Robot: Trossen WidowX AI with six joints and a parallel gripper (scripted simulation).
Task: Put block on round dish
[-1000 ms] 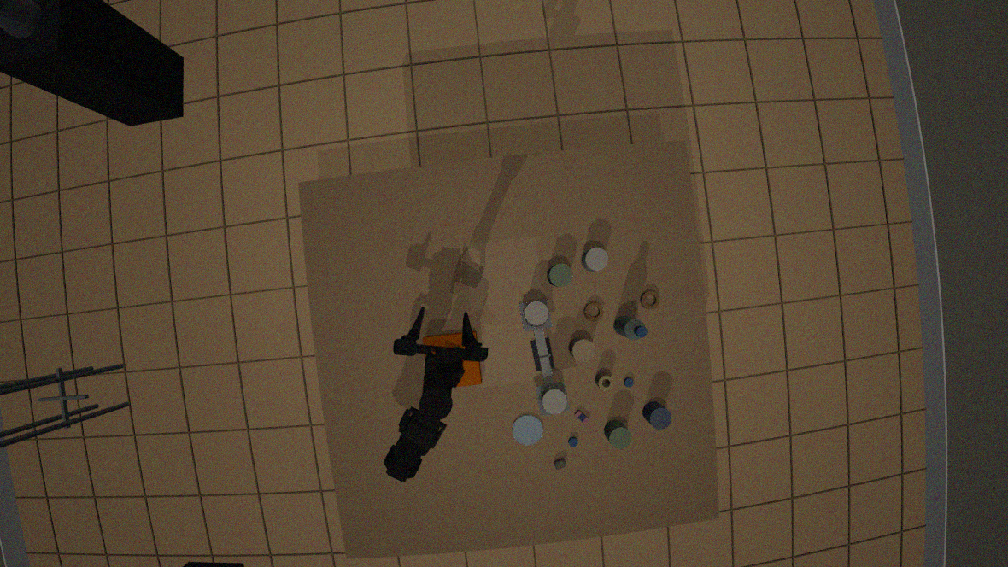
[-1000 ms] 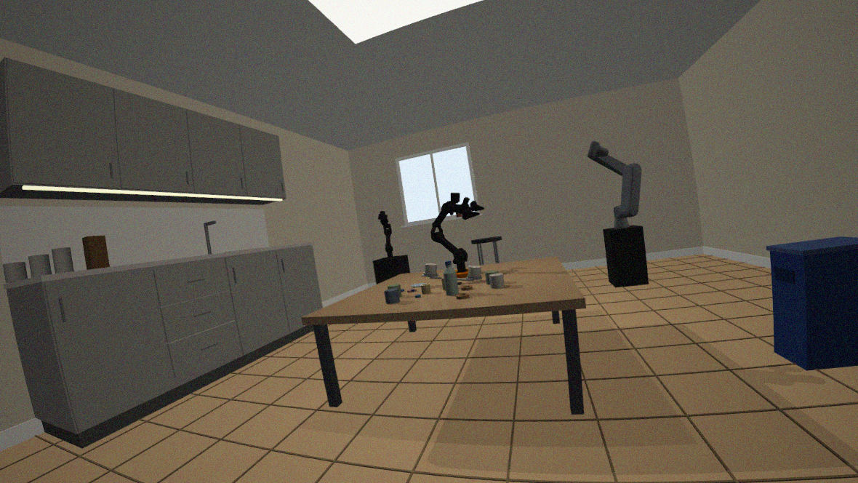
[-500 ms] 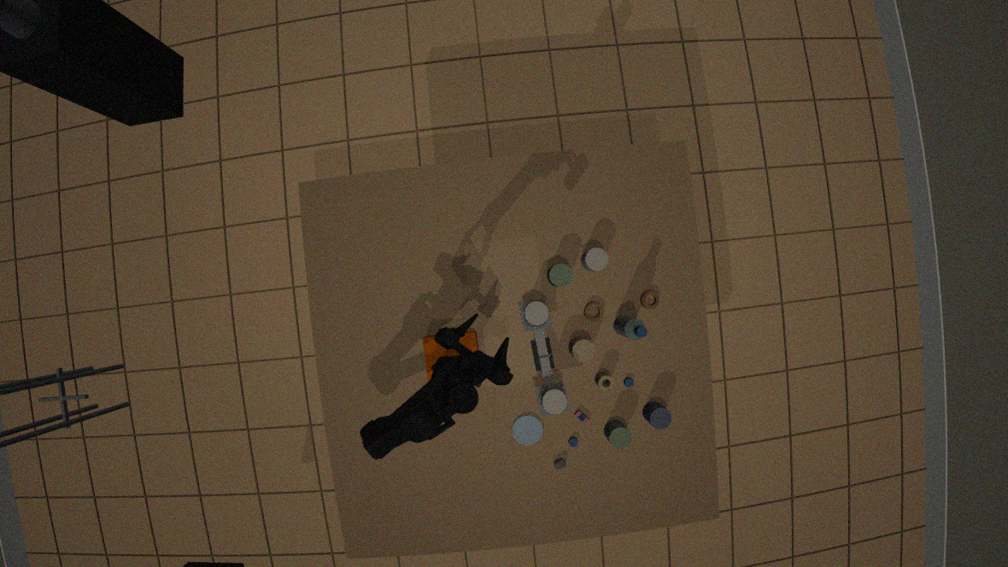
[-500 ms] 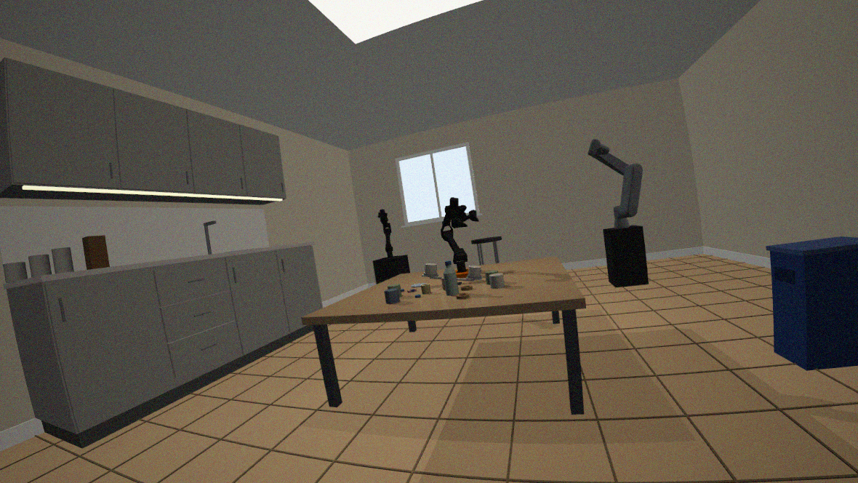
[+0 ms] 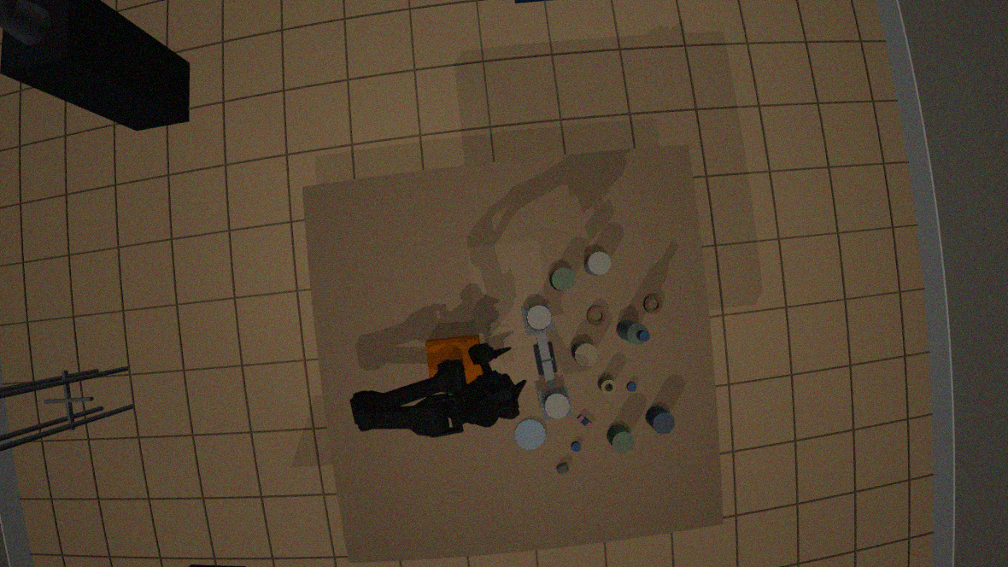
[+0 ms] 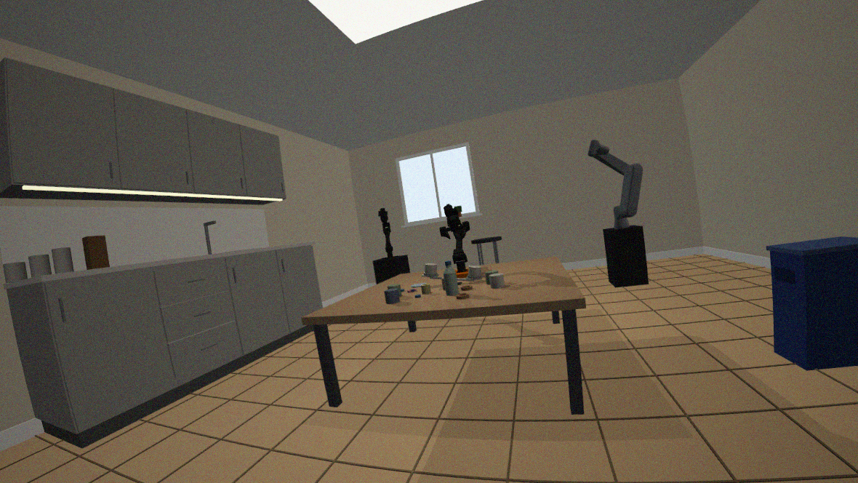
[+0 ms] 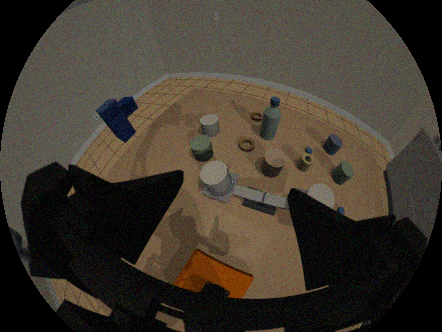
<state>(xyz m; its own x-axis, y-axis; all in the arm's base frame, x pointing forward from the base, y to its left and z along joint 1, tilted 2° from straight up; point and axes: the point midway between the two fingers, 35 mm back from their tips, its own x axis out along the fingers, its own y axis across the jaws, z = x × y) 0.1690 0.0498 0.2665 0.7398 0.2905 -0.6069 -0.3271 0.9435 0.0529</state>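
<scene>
The grey block lies 230 mm below my gripper tip, 90 mm to the left of it and 80 mm ahead of it. From my gripper tip the other things lie so: grey balance: 230 mm below, 90 mm ahead, 50 mm to the right; then round light-blue dish: 290 mm to the right, 270 mm below, 20 mm ahead; then tan cylinder: 230 mm below, 190 mm ahead, 40 mm to the right.
</scene>
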